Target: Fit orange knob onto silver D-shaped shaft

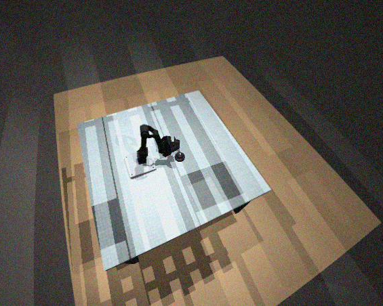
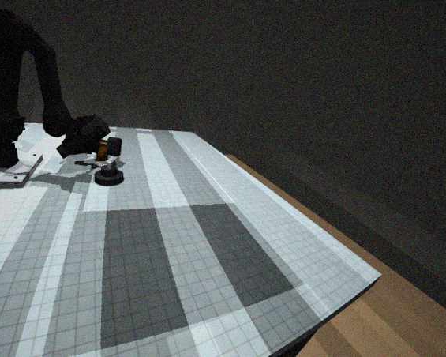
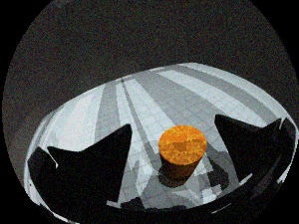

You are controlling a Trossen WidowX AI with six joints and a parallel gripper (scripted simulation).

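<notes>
Now: the orange knob 20 mm to the right of my gripper tip, 20 mm below it and 10 mm behind it. Round my gripper tip: dark round pedestal 200 mm to the right, 40 mm ahead, 30 mm below.
</notes>
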